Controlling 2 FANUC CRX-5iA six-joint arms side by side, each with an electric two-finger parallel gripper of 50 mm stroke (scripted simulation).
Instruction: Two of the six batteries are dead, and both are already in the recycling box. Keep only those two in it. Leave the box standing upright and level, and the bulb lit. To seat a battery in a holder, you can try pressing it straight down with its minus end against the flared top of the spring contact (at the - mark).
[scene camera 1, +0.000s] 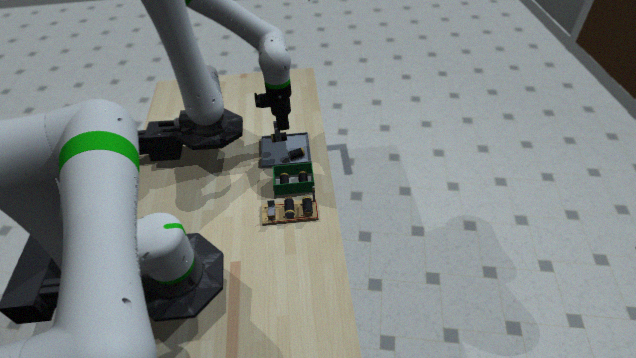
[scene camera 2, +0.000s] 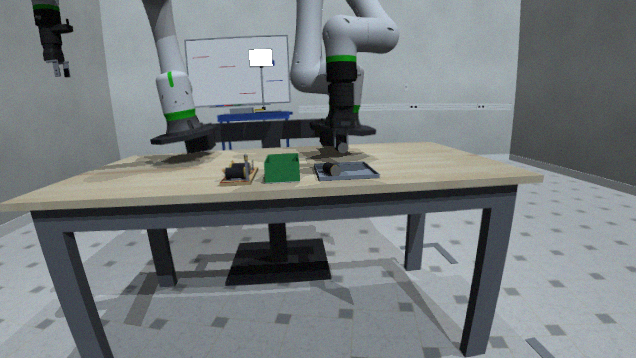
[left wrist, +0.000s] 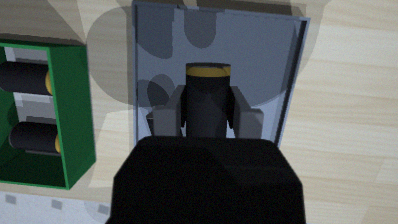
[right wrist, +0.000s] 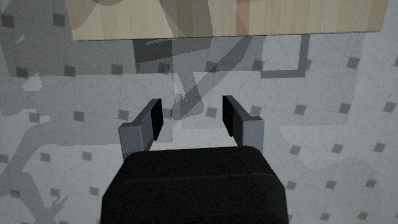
In view: the left gripper (scene camera 2: 340, 147), the right gripper (scene camera 2: 62, 76), a green recycling box (scene camera 1: 294, 186) and a grey tray (scene camera 1: 273, 154).
The green recycling box also shows in scene camera 2 (scene camera 2: 287, 170) and in the left wrist view (left wrist: 68, 64). The grey tray is seen too in scene camera 2 (scene camera 2: 349, 170). The left gripper shows as well in the left wrist view (left wrist: 207, 98). The right wrist view does not show the green recycling box: it is out of frame. The right wrist view does not show the grey tray: it is out of frame.
